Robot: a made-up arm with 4 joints.
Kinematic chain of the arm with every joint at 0, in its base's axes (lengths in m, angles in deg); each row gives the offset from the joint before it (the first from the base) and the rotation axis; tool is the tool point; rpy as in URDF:
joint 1: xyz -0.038 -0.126 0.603 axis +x
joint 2: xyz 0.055 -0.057 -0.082 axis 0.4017 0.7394 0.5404
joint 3: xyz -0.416 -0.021 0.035 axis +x
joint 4: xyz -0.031 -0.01 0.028 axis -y
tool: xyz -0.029 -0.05 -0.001 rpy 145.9 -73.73 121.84
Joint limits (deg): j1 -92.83..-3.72 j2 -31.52..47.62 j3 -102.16..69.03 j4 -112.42..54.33
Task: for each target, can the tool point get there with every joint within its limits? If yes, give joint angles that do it. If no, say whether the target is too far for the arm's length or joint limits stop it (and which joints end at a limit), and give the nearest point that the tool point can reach.
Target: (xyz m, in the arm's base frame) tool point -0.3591 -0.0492 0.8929
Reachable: yes | joints -85.33 26.61 18.91 -64.13
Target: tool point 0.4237 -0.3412 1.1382
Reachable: no: too far | nearest point -0.2167 -0.2711 0.9638 | short by 0.667 m
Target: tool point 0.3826 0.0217 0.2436
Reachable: no: joint limits stop it (at a limit: joint 2, joint 3, joint 4) | nearest point -0.3800 -0.0395 0.3924 | short by 0.779 m
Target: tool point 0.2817 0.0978 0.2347
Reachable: no: joint limits stop it (at a limit: joint 1, joint 2, joint 3, joint 4) | nearest point -0.3800 -0.0272 0.3979 | short by 0.693 m
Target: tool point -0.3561 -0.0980 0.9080
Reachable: yes | joints -66.32 30.12 -40.18 11.45
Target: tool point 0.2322 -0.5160 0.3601
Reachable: no: joint limits stop it (at a limit: joint 1, joint 2, joint 4) | nearest point -0.2469 -0.4852 0.7366 | short by 0.610 m
